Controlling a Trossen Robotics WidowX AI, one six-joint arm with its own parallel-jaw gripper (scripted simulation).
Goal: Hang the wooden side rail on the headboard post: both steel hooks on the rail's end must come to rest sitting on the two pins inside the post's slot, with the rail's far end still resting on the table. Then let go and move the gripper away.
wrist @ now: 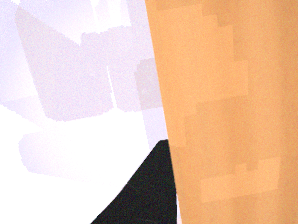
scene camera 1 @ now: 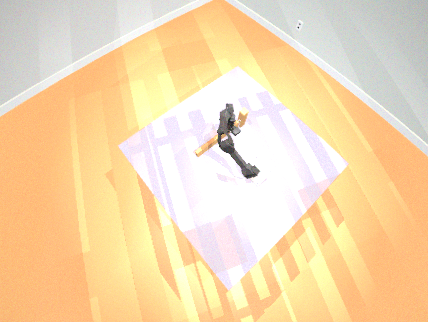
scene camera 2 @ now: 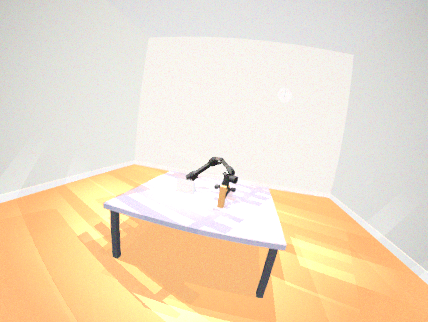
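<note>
There's a wooden side rail (wrist: 221, 76) to be seen here.
</note>
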